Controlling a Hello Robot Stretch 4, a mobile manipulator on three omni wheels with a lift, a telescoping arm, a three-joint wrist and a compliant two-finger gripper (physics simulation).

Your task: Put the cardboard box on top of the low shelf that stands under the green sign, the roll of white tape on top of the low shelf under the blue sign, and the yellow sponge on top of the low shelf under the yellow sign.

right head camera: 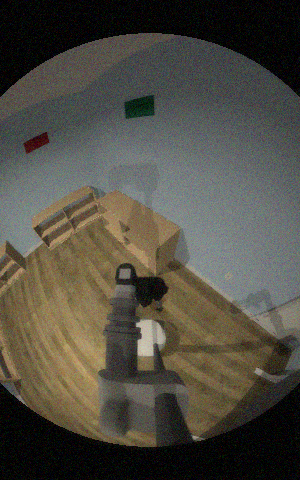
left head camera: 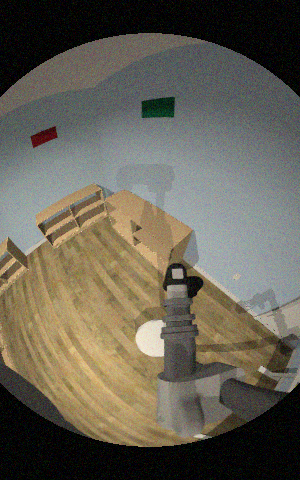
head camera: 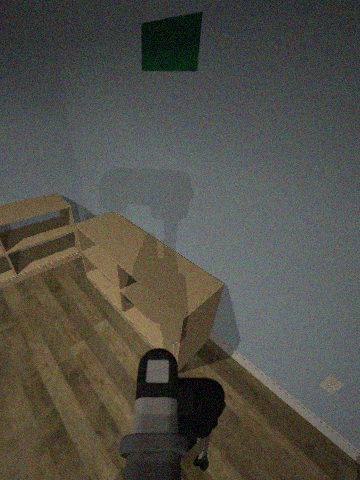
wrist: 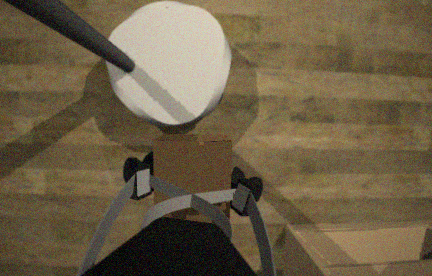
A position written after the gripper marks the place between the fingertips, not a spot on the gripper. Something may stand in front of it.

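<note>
A green sign [head camera: 172, 44] and a cardboard box [wrist: 197, 163] can be seen, and so can the gripper [wrist: 194, 174].
</note>
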